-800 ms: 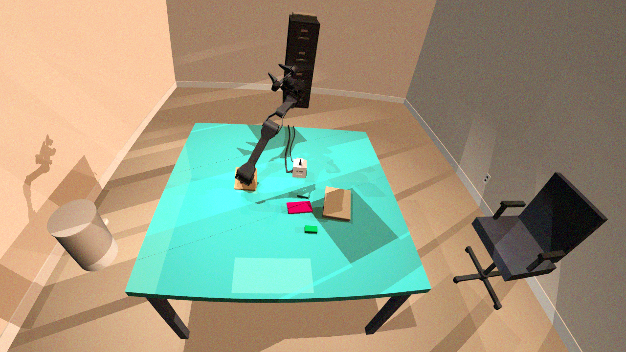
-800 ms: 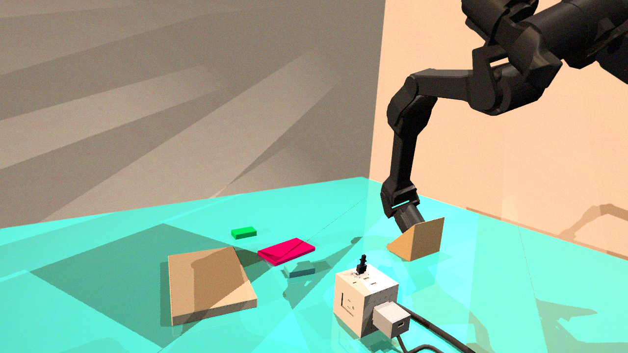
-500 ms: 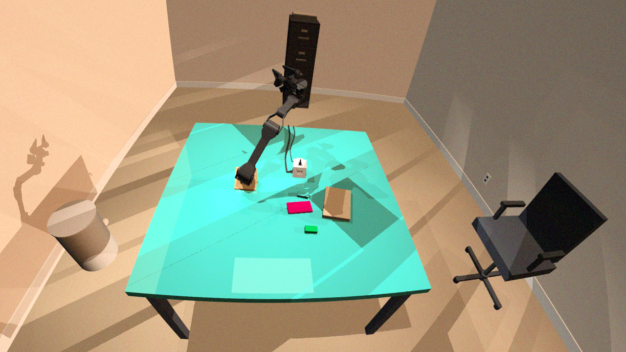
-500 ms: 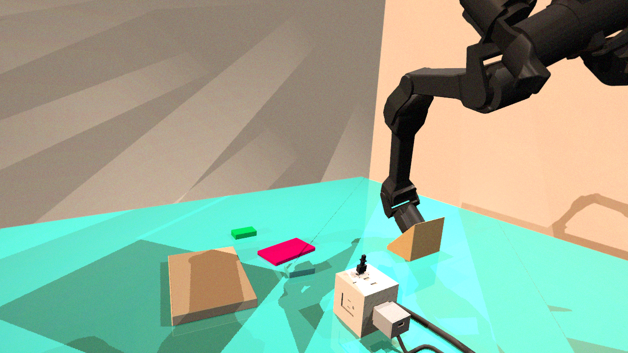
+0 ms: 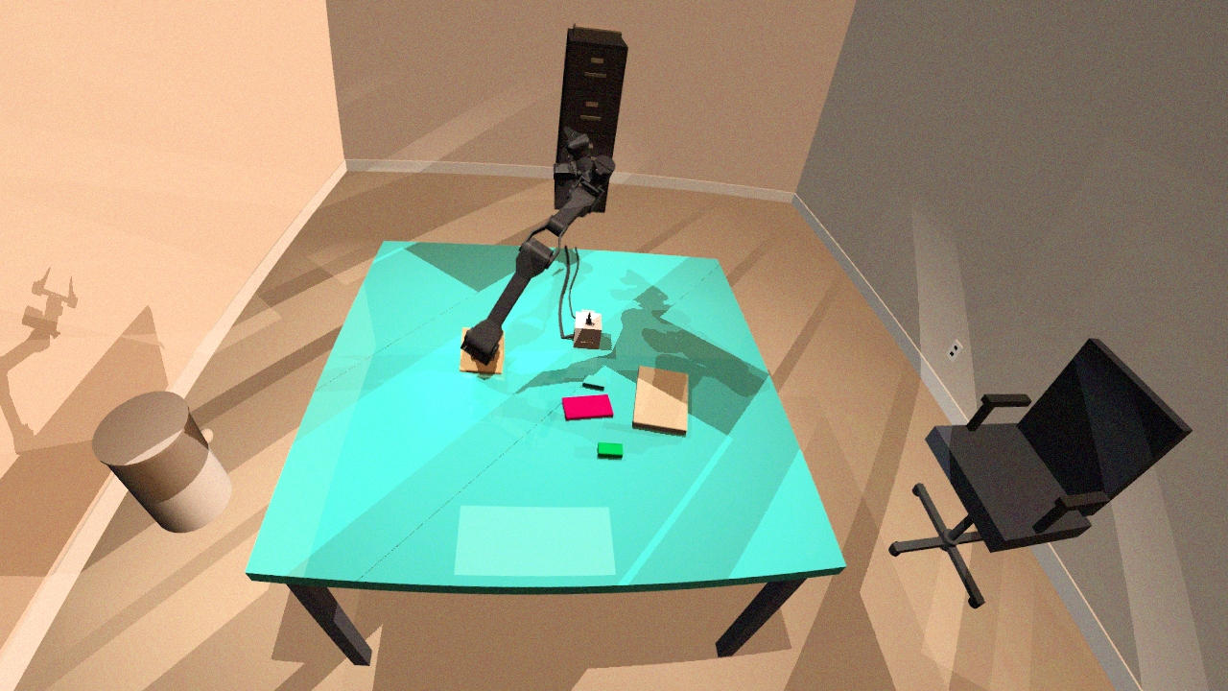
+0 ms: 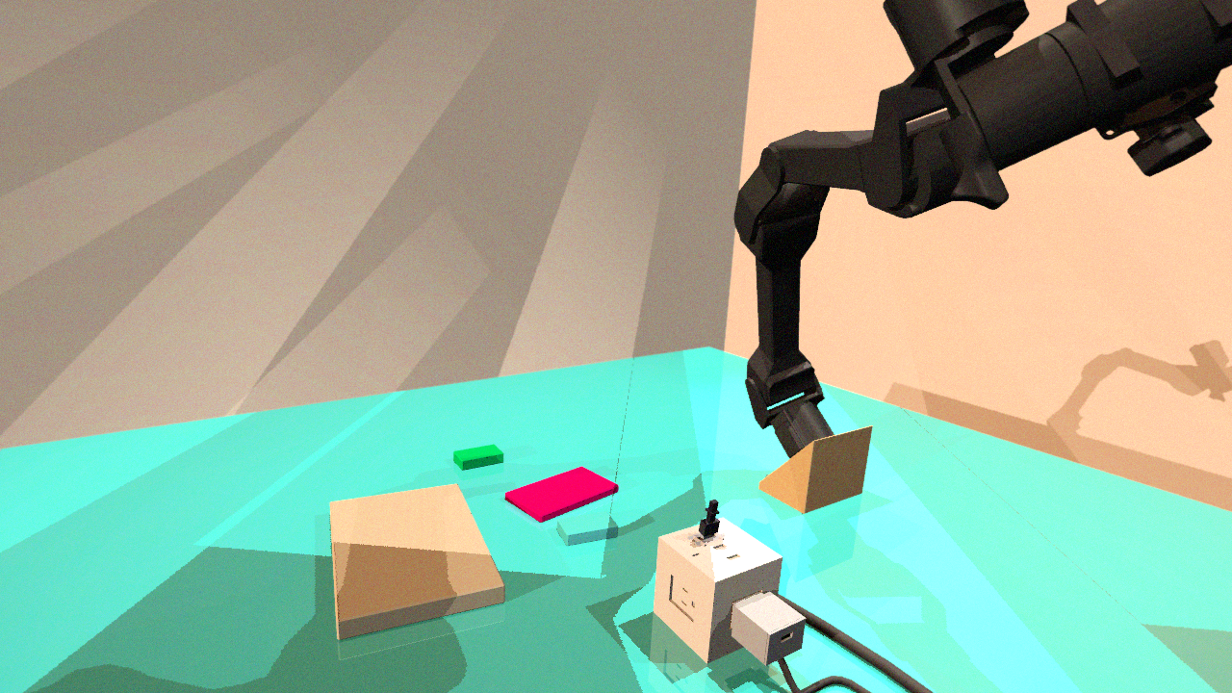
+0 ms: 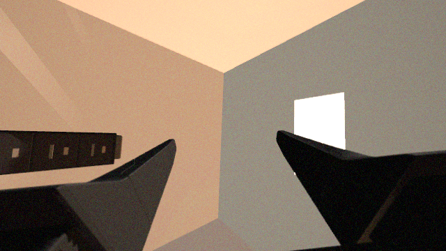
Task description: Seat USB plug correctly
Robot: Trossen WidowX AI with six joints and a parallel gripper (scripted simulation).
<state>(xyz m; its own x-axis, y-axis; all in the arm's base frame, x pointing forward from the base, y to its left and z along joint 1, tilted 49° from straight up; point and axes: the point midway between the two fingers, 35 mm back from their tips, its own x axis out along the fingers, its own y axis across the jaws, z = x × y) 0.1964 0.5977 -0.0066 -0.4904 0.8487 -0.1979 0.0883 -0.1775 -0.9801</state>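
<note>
My gripper tip is 430 mm above the dark USB plug, 310 mm to the left of it and 110 mm short of it. From my gripper tip the other things lie so: USB socket (450 mm below, 310 mm to the right, 110 mm ahead); magenta block (570 mm to the right, 510 mm below, 110 mm ahead); small teal block (510 mm below, 480 mm to the right, 130 mm ahead).
</note>
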